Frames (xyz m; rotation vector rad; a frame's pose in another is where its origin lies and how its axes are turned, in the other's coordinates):
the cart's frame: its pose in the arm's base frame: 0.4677 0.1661 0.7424 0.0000 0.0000 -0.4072
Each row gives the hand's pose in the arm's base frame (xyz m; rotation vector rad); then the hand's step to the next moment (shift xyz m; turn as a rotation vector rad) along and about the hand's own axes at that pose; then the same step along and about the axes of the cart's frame.
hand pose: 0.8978 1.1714 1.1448 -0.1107 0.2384 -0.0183
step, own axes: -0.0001 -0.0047 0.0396 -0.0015 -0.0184 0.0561
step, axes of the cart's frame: 0.0087 0.0033 0.0388 0.0156 -0.0066 0.0566
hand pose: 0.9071 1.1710 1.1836 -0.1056 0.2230 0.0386
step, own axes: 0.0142 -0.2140 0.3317 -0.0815 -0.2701 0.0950
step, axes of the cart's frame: 0.1589 -0.1234 0.3399 0.0616 -0.2568 0.1373
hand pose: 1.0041 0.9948 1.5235 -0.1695 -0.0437 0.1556
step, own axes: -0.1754 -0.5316 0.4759 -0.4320 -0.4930 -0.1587
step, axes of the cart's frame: 0.0748 -0.4763 0.5544 -0.0877 -0.6633 -0.0848
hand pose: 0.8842 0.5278 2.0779 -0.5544 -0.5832 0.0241
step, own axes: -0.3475 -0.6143 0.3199 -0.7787 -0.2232 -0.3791
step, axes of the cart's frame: -0.3273 -0.6081 0.3516 -0.2397 -0.6614 -0.5523
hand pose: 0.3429 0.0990 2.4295 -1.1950 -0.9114 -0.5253
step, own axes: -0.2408 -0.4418 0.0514 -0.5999 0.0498 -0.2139
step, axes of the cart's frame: -0.4034 -0.3006 0.0522 -0.1077 -0.3204 -0.5421
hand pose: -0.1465 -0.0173 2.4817 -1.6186 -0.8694 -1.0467
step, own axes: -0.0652 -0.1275 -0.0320 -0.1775 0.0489 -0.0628
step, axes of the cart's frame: -0.1339 -0.0589 -0.0116 -0.0002 -0.0903 -0.1723
